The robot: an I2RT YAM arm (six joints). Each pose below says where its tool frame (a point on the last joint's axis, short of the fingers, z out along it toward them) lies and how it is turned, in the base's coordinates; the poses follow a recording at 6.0 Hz.
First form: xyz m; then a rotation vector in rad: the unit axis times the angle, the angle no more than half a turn.
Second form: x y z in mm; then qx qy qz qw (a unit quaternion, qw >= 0). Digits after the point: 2 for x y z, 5 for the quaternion.
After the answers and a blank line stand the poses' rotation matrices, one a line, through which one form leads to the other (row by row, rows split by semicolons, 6 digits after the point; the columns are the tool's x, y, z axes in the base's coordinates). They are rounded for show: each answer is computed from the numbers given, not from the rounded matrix.
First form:
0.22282 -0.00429 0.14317 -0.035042 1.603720 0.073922
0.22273 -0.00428 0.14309 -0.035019 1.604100 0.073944
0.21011 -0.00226 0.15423 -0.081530 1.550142 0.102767
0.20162 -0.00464 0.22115 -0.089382 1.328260 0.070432
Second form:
222.82 -4.29 143.17 -0.01570 0.71844 0.03312 0.69462
222.73 -4.28 143.09 -0.01569 0.71857 0.03312 0.69448
210.11 -2.26 154.23 -0.03678 0.69924 0.04636 0.71243
201.62 -4.64 221.15 -0.04145 0.61603 0.03267 0.78595

-0.034509 -0.068563 0.997050; 0.023449 0.997314 0.069392; -0.999129 0.025775 -0.032808
-0.034889 -0.068553 0.997037; 0.023464 0.997313 0.069393; -0.999116 0.025815 -0.033187
0.017818 -0.117484 0.992915; 0.014620 0.992997 0.117231; -0.999734 0.012427 0.019411
0.238876 -0.102421 0.965633; 0.000273 0.994429 0.105408; -0.971050 -0.024916 0.237573

